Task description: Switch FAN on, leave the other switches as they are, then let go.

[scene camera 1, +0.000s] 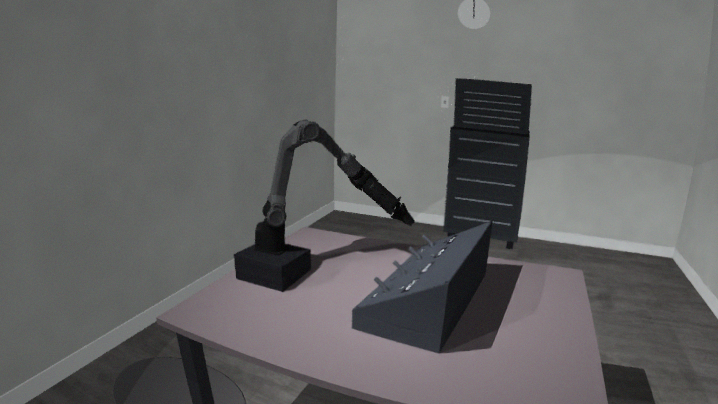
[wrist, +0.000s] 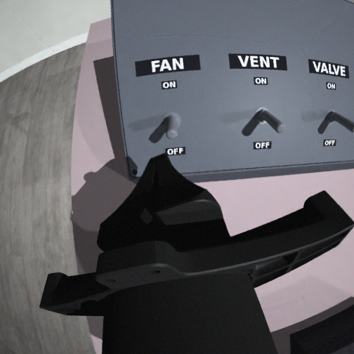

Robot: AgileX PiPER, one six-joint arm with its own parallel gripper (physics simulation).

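The sloped grey switch panel (scene camera 1: 401, 319) (wrist: 215, 30) stands on the table. The FAN lever (scene camera 1: 427, 240) (wrist: 172, 128) tilts down toward its OFF label. The VENT lever (scene camera 1: 415, 252) (wrist: 272, 121) and VALVE lever (scene camera 1: 399, 267) (wrist: 342, 121) also point to the OFF side. A fourth lever (scene camera 1: 382, 284) at the near end in the scene view leans the same way; its label cannot be read. My gripper (scene camera 1: 411, 222) (wrist: 162, 165) is shut and empty, its fingertips together. It is above the panel's far end, apart from the FAN lever, its tip showing just below the FAN OFF label in the wrist view.
The pink table (scene camera 1: 301, 321) (wrist: 320, 200) carries the arm's black base block (scene camera 1: 258, 271) and the panel. A dark drawer cabinet (scene camera 1: 487, 150) stands on the floor behind the table. A round lamp (scene camera 1: 473, 13) hangs at the top of the scene view.
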